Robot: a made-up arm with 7 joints. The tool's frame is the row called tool.
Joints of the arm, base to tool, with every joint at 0 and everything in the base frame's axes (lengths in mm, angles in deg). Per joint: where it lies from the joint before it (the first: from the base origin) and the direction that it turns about. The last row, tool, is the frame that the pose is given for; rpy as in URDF.
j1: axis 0 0 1 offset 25 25 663
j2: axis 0 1 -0.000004 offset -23 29 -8
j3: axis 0 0 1 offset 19 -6 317
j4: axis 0 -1 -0.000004 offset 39 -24 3
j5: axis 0 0.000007 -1 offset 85 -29 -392
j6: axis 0 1 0.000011 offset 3 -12 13
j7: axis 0 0.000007 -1 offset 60 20 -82
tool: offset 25 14 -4 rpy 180 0 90
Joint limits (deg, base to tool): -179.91..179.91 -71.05..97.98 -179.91..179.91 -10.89..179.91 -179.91..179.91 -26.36..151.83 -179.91..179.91
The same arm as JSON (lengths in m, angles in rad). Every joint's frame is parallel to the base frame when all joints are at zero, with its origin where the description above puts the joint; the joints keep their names.
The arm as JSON. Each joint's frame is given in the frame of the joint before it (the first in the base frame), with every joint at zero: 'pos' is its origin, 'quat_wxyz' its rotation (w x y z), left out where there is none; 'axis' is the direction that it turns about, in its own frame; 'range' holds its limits. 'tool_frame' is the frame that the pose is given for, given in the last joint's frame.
{"length_unit": "m", "angle_unit": "rad", "joints": [
  {"joint": "j1", "pos": [0.025, 0.025, 0.663], "axis": [0.0, 0.0, 1.0], "range": [-3.14, 3.14]},
  {"joint": "j2", "pos": [-0.023, 0.029, -0.008], "axis": [0.0, 1.0, 0.0], "range": [-1.2401, 1.7101]},
  {"joint": "j3", "pos": [0.019, -0.006, 0.317], "axis": [0.0, 0.0, 1.0], "range": [-3.14, 3.14]},
  {"joint": "j4", "pos": [0.039, -0.024, 0.003], "axis": [0.0, -1.0, 0.0], "range": [-0.1901, 3.14]},
  {"joint": "j5", "pos": [0.085, -0.029, -0.392], "axis": [0.0, 0.0, -1.0], "range": [-3.14, 3.14]},
  {"joint": "j6", "pos": [0.003, -0.012, 0.013], "axis": [0.0, 1.0, 0.0], "range": [-0.4601, 2.6499]},
  {"joint": "j7", "pos": [0.06, 0.02, -0.082], "axis": [0.0, 0.0, -1.0], "range": [-3.14, 3.14]}
], "tool_frame": {"pos": [0.025, 0.014, -0.004], "quat_wxyz": [0.0, 0.707107, 0.707107, 0.0]}}

